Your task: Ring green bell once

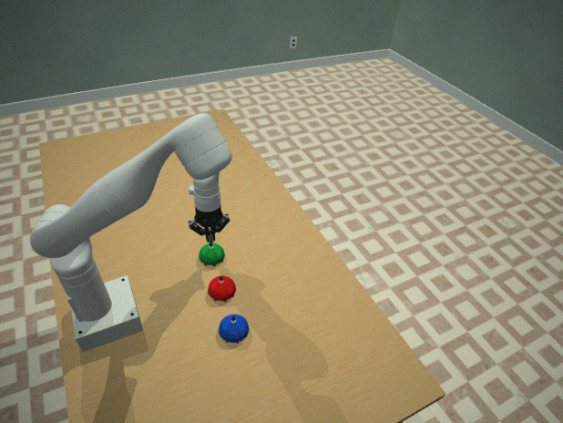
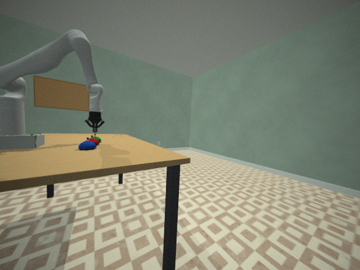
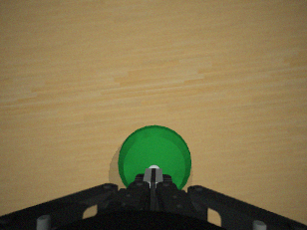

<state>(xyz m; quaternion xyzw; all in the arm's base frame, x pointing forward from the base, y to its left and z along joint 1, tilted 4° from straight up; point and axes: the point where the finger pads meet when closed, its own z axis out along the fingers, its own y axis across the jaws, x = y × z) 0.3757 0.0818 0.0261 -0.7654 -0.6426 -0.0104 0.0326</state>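
Right now the green bell is 50 mm below my hand. The rest, counted from my hand: red bell: 140 mm to the right, 50 mm below, 20 mm behind; blue bell: 280 mm to the right, 50 mm below, 50 mm behind.
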